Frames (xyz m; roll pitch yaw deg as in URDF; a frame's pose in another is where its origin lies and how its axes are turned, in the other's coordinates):
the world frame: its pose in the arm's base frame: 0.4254 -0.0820 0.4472 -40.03 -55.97 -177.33
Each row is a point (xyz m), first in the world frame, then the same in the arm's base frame.
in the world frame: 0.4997 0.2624 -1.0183
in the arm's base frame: -0.6603 0.3219 0.3305
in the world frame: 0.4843 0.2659 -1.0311
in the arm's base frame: -0.6619 0.3274 0.3110
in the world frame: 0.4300 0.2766 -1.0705
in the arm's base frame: -0.6630 0.3445 0.2453
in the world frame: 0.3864 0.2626 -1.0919
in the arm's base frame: -0.6459 0.3698 0.2050
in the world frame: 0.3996 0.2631 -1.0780
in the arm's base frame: -0.6443 0.3605 0.2217
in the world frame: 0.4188 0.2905 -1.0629
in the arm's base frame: -0.6586 0.3292 0.2343
